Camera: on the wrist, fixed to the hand. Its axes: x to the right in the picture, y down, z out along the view.
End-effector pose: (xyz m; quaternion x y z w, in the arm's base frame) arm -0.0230 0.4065 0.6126 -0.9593 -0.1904 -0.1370 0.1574
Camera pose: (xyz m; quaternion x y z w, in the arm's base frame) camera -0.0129 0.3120 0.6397 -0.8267 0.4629 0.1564 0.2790
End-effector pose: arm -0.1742 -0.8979 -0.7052 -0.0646 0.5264 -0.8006 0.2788
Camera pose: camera -0.1555 -0.8694 -0.7979 0.2217 0.3044 -0.4430 0.8136
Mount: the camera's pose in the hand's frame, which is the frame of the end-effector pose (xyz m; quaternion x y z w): -0.0127 0.0803 -0.0561 0.1039 -0.1373 0.6643 0.7274
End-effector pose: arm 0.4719 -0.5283 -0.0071 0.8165 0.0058 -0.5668 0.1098
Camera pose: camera 0.5300 -0.5948 0.0372 0.5313 -0.6121 -0.4520 0.3723
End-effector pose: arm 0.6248 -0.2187 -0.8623 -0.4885 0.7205 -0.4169 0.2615
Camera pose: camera 0.5467 -0.1736 -0.9025 0.0932 0.7694 -0.1373 0.6168
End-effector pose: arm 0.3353 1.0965 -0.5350 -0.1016 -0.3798 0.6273 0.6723
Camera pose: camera 0.3105 1.1193 -0.6279 -0.1702 -0.2359 0.9563 0.0307
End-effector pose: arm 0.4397 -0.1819 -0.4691 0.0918 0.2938 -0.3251 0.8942
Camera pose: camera 0.4568 -0.0933 -0.5093 0.3102 -0.0038 0.3144 0.8972
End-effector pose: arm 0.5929 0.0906 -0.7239 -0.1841 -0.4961 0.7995 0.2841
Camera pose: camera 0.6132 0.0933 -0.8205 0.3242 0.1945 -0.8471 0.3734
